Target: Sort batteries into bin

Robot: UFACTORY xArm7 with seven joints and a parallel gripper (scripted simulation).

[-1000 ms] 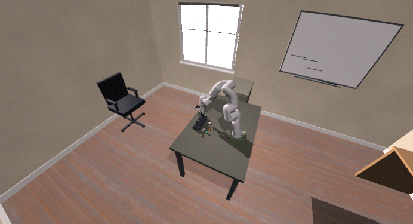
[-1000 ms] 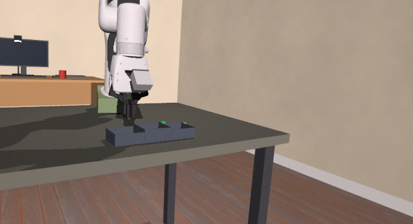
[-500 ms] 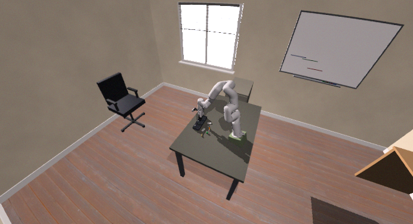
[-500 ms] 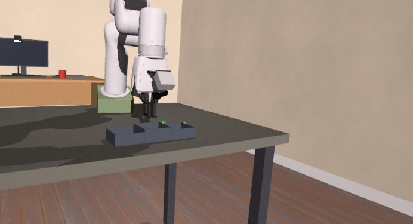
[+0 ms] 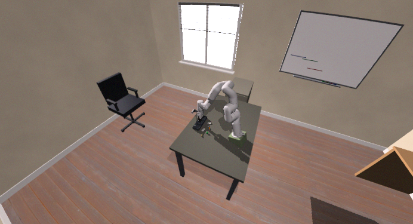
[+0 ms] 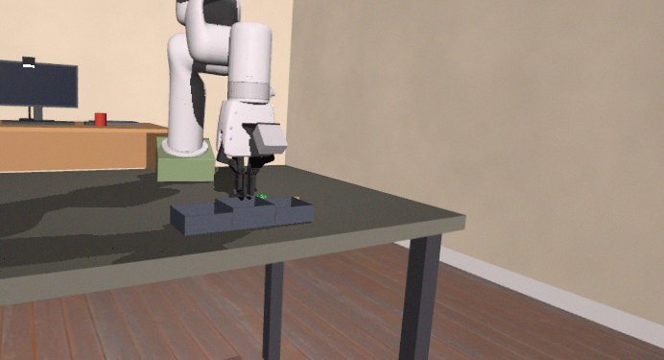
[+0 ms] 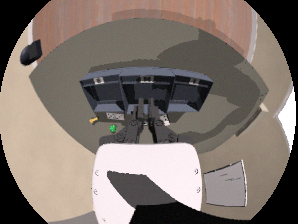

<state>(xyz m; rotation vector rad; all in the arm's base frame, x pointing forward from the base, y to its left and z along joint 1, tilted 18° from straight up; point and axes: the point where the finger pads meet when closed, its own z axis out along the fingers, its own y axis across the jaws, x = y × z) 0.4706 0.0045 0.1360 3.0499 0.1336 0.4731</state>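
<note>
The three joined dark bins lies 50 mm below my hand. From my hand the other things lie so: dark ring (110 mm behind, 70 mm below, 10 mm to the right); then green piece (160 mm behind, 100 mm to the left, 60 mm below); then orange battery (150 mm behind, 70 mm below, 20 mm to the left).
</note>
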